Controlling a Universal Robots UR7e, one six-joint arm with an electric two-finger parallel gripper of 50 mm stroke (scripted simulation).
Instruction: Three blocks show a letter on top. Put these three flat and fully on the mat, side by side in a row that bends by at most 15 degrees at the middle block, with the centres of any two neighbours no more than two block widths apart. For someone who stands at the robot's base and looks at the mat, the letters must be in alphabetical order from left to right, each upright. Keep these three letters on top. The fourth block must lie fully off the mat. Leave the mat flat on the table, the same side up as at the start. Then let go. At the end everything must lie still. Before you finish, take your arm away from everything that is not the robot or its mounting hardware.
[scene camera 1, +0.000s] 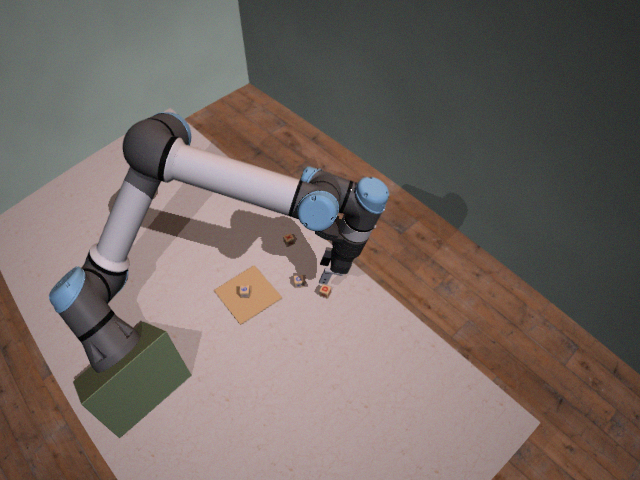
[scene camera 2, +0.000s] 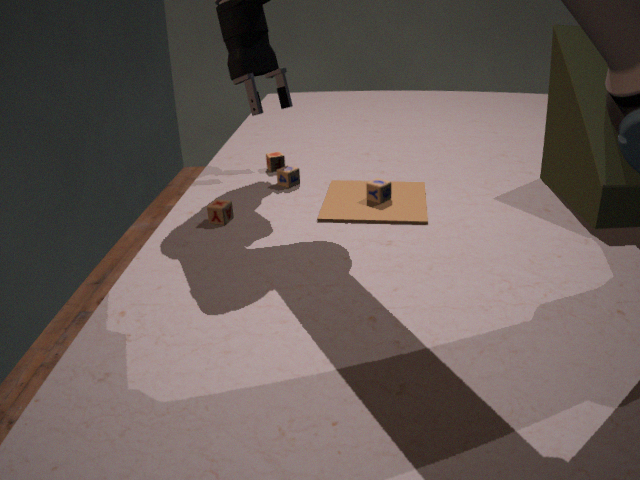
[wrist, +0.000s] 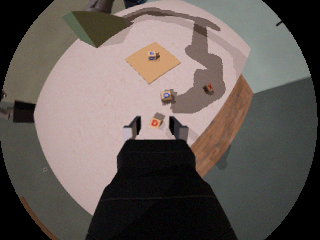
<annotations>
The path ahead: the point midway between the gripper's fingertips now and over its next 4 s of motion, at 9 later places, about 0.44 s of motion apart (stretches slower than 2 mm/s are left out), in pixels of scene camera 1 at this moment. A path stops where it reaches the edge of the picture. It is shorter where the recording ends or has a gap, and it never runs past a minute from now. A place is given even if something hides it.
My gripper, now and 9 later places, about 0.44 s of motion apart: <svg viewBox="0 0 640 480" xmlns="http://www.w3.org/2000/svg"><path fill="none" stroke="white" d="M323 273L318 271L294 264L260 262L241 265L238 266L237 266L237 269L237 270L238 273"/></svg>
</annotations>
